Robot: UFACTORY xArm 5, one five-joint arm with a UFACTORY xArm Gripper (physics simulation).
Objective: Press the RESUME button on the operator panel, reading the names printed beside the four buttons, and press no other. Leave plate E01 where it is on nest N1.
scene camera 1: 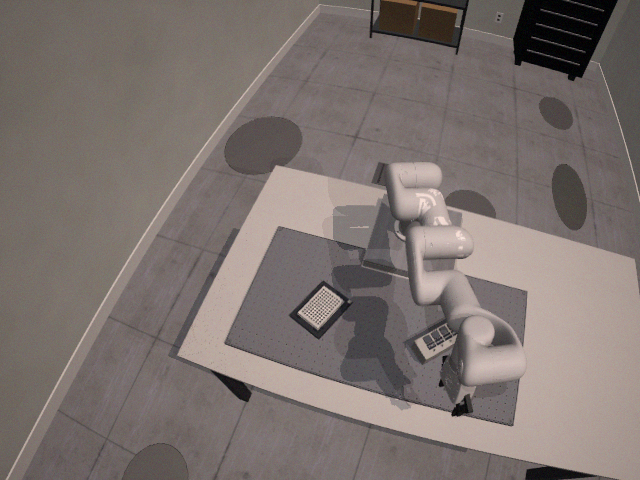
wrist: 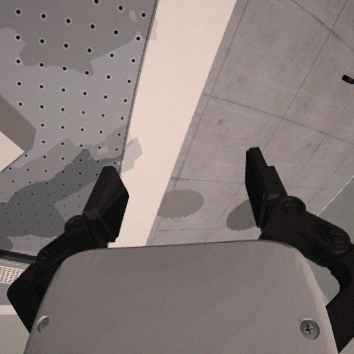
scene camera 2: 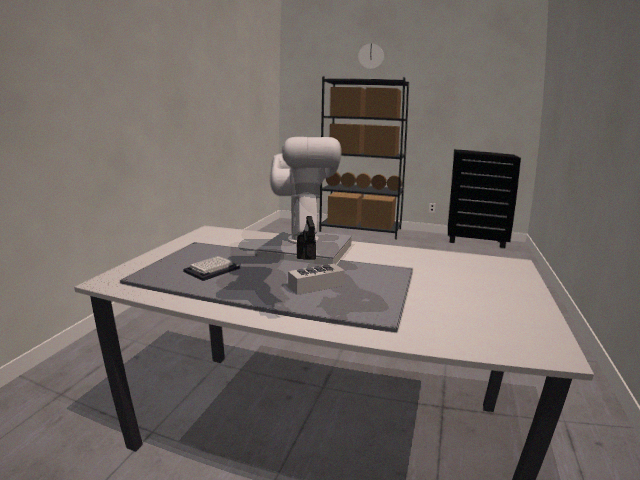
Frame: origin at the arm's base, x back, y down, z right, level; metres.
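Seen in the pictures: gripper, fingertip midpoint: (scene camera 1: 450,399) (wrist: 180,172) (scene camera 2: 305,259).
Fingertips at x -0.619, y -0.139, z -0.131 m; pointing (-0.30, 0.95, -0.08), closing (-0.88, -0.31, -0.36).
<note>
A point is followed by its place in that frame.
The operator panel (scene camera 1: 424,353) {x -0.461, y -0.026, z -0.071 m} (scene camera 2: 316,282) {x -0.441, y -0.002, z -0.130 m} is a pale box with several dark square buttons on top; the arm covers its right end in scene camera 1. Its printed names are too small to read, so I cannot tell which button is RESUME. A corner of the panel (wrist: 17,120) {x -0.465, y 0.013, z -0.097 m} shows at the left of the wrist view. Plate E01 (scene camera 1: 321,307) {x -0.348, y 0.002, z 0.258 m} (scene camera 2: 211,265) {x -0.366, y 0.002, z 0.251 m} (wrist: 9,274) {x -0.340, y 0.002, z 0.252 m}, white with many wells, lies on the dark nest N1 (scene camera 1: 297,314) (scene camera 2: 204,275). My gripper (scene camera 1: 448,397) {x -0.619, y -0.139, z -0.131 m} (scene camera 2: 306,257) {x -0.619, y -0.139, z -0.131 m} (wrist: 180,172) {x -0.619, y -0.139, z -0.131 m} is open and empty, raised above the table and clear of the panel, its fingers tilted outward.
A grey perforated mat (scene camera 1: 268,289) {x -0.305, y 0.027, z 0.444 m} (scene camera 2: 165,263) {x -0.325, y 0.027, z 0.461 m} (wrist: 55,85) {x -0.512, y 0.027, z -0.136 m} lies under the panel and nest on the white table (scene camera 1: 563,320) {x -0.263, y 0.040, z -0.585 m} (scene camera 2: 475,294) {x -0.351, y 0.040, z -0.645 m} (wrist: 170,65) {x -0.651, y 0.040, z -0.168 m}. The white arm (scene camera 1: 460,294) {x -0.438, y -0.372, z -0.081 m} (scene camera 2: 310,160) {x -0.641, y -0.394, z -0.143 m} rises from a base plate at the back. A shelf rack and black cabinet stand far behind.
</note>
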